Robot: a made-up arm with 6 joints. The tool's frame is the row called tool.
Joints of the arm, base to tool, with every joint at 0 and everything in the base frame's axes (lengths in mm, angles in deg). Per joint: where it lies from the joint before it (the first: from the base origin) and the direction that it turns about. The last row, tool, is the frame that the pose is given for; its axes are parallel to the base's.
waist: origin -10 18 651 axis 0 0 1
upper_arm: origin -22 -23 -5 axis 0.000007 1 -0.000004
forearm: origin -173 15 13 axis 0.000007 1 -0.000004
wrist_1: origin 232 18 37 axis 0.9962 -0.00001 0.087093
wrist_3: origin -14 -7 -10 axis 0.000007 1 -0.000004
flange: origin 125 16 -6 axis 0.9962 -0.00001 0.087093
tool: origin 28 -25 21
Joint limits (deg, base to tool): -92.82..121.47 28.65..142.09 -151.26..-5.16 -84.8..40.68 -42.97..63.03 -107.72..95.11
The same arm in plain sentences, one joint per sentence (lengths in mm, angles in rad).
The arm has six revolute joints in a row. What follows holds with every joint at zero, and every direction is one of the base frame's.
Joint 1 lies 10.0 mm along -x and 18.0 mm along +y and 651.0 mm along +z from the base frame's origin and rotates about +z, from -1.6200 to 2.1201 rad.
Joint 2 lies 22.0 mm along -x and 23.0 mm along -y and 5.0 mm along -z from joint 1 and rotates about +y, from 0.5000 to 2.4799 rad.
Joint 3 lies 173.0 mm along -x and 15.0 mm along +y and 13.0 mm along +z from joint 2 and rotates about +y, from -2.6400 to -0.0901 rad.
Joint 4 lies 232.0 mm along +x and 18.0 mm along +y and 37.0 mm along +z from joint 3 and rotates about the direction (0.9962, 0, 0.0871), from -1.4800 to 0.7100 rad.
Joint 5 lies 14.0 mm along -x and 7.0 mm along -y and 10.0 mm along -z from joint 4 and rotates about +y, from -0.7500 to 1.1001 rad.
Joint 6 lies 125.0 mm along +x and 16.0 mm along +y and 6.0 mm along -z from joint 5 and rotates about the direction (0.9962, 0, 0.0871), from -1.8801 to 1.6600 rad.
The tool frame, which is the frame that the pose is given for, lies 28.0 mm along +x and 25.0 mm along -y and 21.0 mm along +z from joint 6; its axes are parallel to the base frame's.

